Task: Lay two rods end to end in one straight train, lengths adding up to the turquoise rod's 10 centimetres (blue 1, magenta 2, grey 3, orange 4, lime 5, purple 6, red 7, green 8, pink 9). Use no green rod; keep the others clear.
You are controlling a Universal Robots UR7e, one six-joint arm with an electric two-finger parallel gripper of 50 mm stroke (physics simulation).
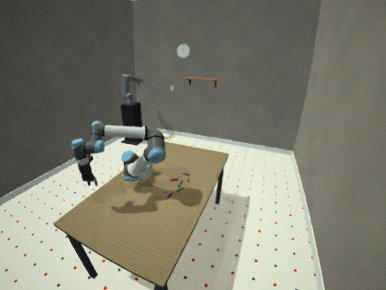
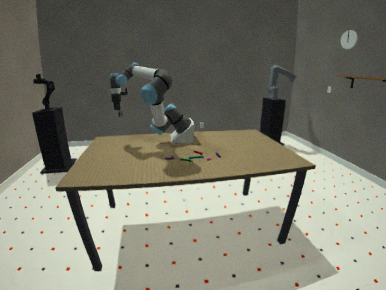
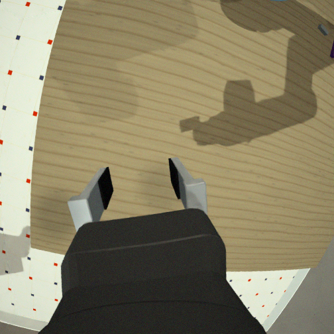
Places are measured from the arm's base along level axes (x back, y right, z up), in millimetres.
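Where they show: gripper, fingertip midpoint: [image 1: 93, 185] [image 2: 120, 117]; arm's base, link origin: [image 2: 184, 127].
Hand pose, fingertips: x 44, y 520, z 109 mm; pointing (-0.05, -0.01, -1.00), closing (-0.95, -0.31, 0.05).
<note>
Each offset is from my fingertips to the top centre of the thing. Level surfaces: height alone.
My gripper [image 1: 91, 183] [image 2: 120, 114] [image 3: 140, 174] is open and empty, high above the table's left part, away from the rods. The turquoise rod @(dx -449, dy -510, dz -202 mm) [image 1: 180, 184] [image 2: 196, 157] lies among the others. The green rod @(dx -479, dy -436, dz -202 mm) [image 1: 180, 190] [image 2: 186, 160] is close beside it. The red rod @(dx -377, dy -545, dz -202 mm) [image 1: 174, 179] [image 2: 198, 152] and the small magenta rod @(dx -503, dy -580, dz -202 mm) [image 1: 188, 180] [image 2: 209, 159] lie apart. One purple rod @(dx -449, dy -668, dz -202 mm) [image 1: 186, 174] [image 2: 218, 155] lies at the far right; another purple rod @(dx -432, dy -336, dz -202 mm) [image 1: 170, 195] [image 2: 169, 158] [image 3: 332, 49] lies left, near a grey rod [image 3: 323, 29], in shadow.
The wooden table @(dz -212 mm) [image 1: 145, 245] [image 2: 115, 175] [image 3: 125, 220] bears the rods and the arm's white base [image 2: 183, 132]. The arm's shadow falls across it. A black pedestal [image 1: 131, 117] [image 2: 273, 120] with a grey arm and another pedestal [image 2: 51, 140] stand beyond the table.
</note>
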